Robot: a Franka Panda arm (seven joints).
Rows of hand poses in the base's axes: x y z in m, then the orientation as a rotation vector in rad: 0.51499 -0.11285 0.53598 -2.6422 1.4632 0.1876; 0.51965 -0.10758 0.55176 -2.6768 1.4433 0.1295; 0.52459 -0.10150 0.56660 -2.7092 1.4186 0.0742; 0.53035 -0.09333 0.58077 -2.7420 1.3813 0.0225; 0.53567 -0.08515 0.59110 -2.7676 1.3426 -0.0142; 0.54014 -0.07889 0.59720 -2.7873 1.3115 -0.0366; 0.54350 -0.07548 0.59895 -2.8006 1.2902 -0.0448; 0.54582 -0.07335 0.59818 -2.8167 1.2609 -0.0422; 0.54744 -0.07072 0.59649 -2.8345 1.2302 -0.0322; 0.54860 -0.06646 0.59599 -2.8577 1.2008 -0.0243; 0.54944 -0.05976 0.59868 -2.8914 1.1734 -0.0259
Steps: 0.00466 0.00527 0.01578 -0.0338 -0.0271 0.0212; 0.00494 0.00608 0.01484 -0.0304 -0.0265 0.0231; 0.00576 0.00817 0.01417 -0.0256 -0.0262 0.0303; 0.00532 0.00818 0.01033 -0.0161 -0.0198 0.0291; 0.00447 0.00626 0.00610 -0.0109 -0.0117 0.0232; 0.00336 0.00341 0.00175 -0.0055 -0.0038 0.0160; 0.00232 0.00213 -0.00077 -0.0021 0.0022 0.0216; 0.00162 0.00263 -0.00169 -0.0013 0.0070 0.0230; 0.00116 0.00426 -0.00050 -0.0073 0.0081 0.0234; 0.00084 0.00670 0.00269 -0.0198 0.0068 0.0244
